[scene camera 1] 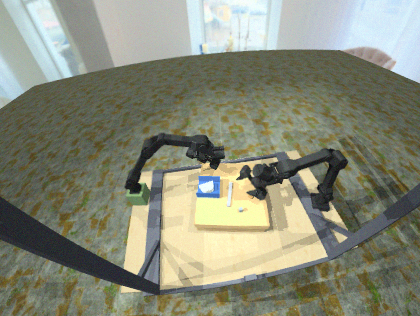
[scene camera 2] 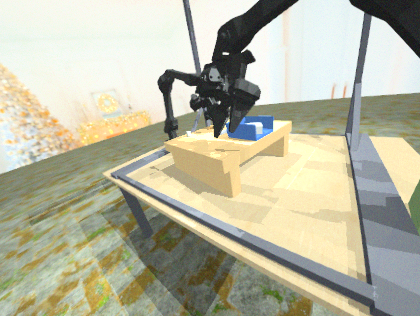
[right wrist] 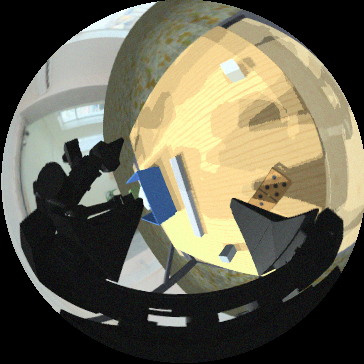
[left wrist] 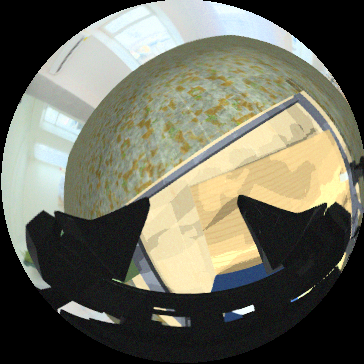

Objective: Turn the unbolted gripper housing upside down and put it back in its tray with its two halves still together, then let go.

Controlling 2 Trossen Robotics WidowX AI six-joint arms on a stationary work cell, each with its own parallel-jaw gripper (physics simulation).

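Places are measured from the left arm's base along level axes (x ahead, y up, z right), in centimetres.
Where they show: left gripper, fingertip midpoint: (scene camera 2: 222,135) (right wrist: 114,143) (left wrist: 193,200); right gripper, fingertip midpoint: (scene camera 1: 241,186) (right wrist: 187,202); left arm's base, link origin: (scene camera 1: 135,189) (right wrist: 131,196); right arm's base, link origin: (scene camera 1: 320,200).
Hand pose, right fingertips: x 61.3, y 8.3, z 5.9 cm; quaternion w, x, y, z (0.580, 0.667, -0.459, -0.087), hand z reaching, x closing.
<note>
Things, the pixels of their top centre, and the offset from my right fingertips.
- white gripper housing, top centre: (left wrist: 254,304) (right wrist: 143,198) (scene camera 2: 251,124) (scene camera 1: 207,186) dx -17.5, dy -1.6, dz -2.0 cm
- wooden platform, top centre: (right wrist: 187,183) (left wrist: 313,255) (scene camera 2: 225,131) (scene camera 1: 231,190) dx -4.8, dy -5.3, dz -1.3 cm
- long pale bar, top centre: (right wrist: 185,201) (scene camera 1: 229,193) dx -5.9, dy -4.3, dz +1.2 cm
- small grey block, top centre: (right wrist: 223,259) (scene camera 1: 240,208) dx -1.3, dy -2.7, dz +11.3 cm
- white block, top centre: (right wrist: 228,65) dx +9.1, dy -3.3, dz -9.9 cm
- orange-brown block with dark holes, top centre: (right wrist: 268,195) dx +6.2, dy -4.5, dz +2.5 cm
- green block, top centre: (scene camera 1: 135,189) (right wrist: 131,196) dx -61.2, dy -8.3, dz -5.9 cm
The white gripper housing (scene camera 1: 206,186) (scene camera 2: 257,125) sits in its blue tray (scene camera 1: 216,194) (scene camera 2: 243,131) (left wrist: 240,279) (right wrist: 157,195); which side is up and the seam between its halves cannot be made out. The tray stands on a raised wooden platform. My left gripper (scene camera 1: 218,158) (scene camera 2: 224,132) (left wrist: 193,200) is open and empty, above and behind the tray in scene camera 1. My right gripper (scene camera 1: 245,187) (right wrist: 187,202) is open and empty, above the platform, to the right of the tray in scene camera 1. It is partly hidden behind the left gripper in scene camera 2.
On the wooden platform (scene camera 1: 232,220) (scene camera 2: 200,165) lie a long pale bar (scene camera 1: 230,194) (right wrist: 187,196), a small grey block (scene camera 1: 240,210) (right wrist: 228,253), a white block (right wrist: 232,71) and an orange-brown block with dark holes (right wrist: 276,182). A green block (scene camera 1: 137,195) stands by the left arm's base.
</note>
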